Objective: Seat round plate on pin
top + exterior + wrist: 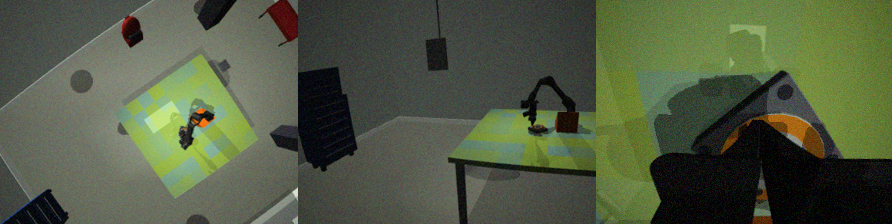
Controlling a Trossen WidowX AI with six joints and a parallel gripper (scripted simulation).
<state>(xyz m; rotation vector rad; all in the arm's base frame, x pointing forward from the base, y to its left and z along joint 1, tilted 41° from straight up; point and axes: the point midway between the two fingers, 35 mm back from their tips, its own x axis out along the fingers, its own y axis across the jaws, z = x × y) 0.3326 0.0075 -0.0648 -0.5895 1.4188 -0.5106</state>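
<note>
My gripper tip is now 3 cm past the round plate, 1 cm to the left of it and 1 cm above it. The rest, counted from my gripper tip: dark square base (5 cm behind, 2 cm to the right, 2 cm below).
</note>
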